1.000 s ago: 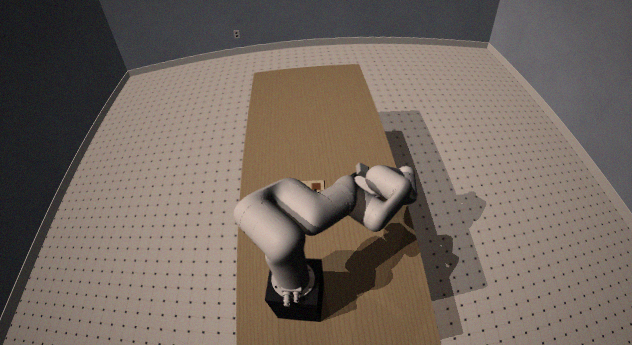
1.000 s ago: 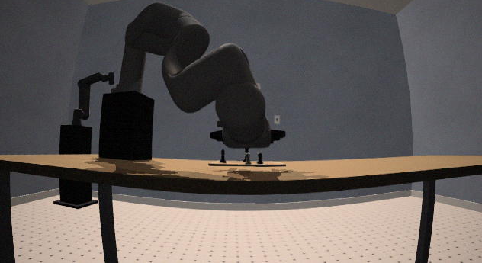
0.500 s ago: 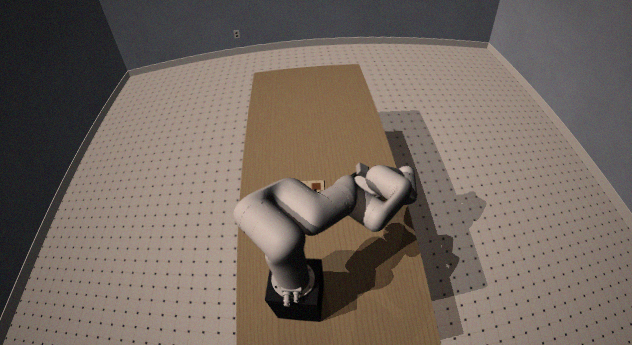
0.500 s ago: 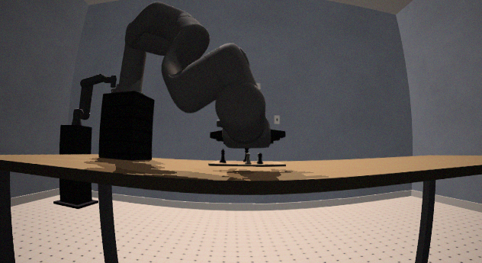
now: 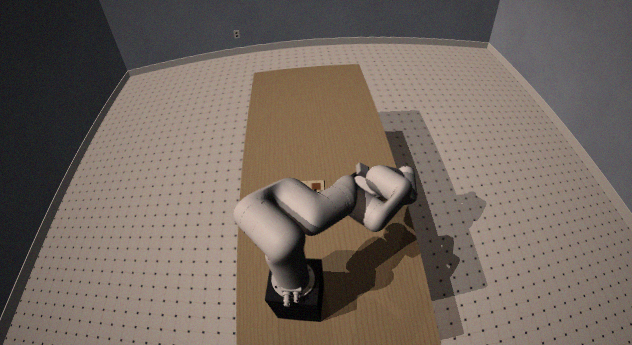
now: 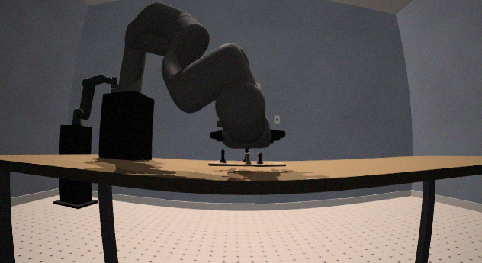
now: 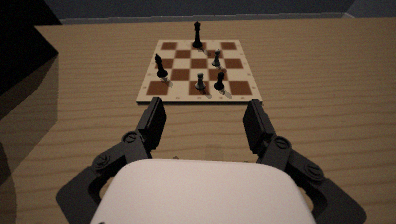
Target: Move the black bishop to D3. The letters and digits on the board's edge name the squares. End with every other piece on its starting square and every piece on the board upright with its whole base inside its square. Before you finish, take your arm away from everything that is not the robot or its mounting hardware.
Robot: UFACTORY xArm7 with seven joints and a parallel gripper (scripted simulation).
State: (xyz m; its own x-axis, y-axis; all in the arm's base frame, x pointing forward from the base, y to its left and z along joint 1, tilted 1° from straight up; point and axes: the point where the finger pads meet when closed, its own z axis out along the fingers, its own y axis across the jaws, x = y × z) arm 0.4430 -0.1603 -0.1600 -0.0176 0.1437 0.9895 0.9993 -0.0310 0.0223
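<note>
Now: the black bishop 80 mm behind my hand, 140 mm to the left of it and 40 mm below it. Also, from my hand: black pawn: 30 mm ahead, 110 mm to the left, 50 mm below; chessboard: 10 mm behind, 180 mm to the left, 70 mm below.
</note>
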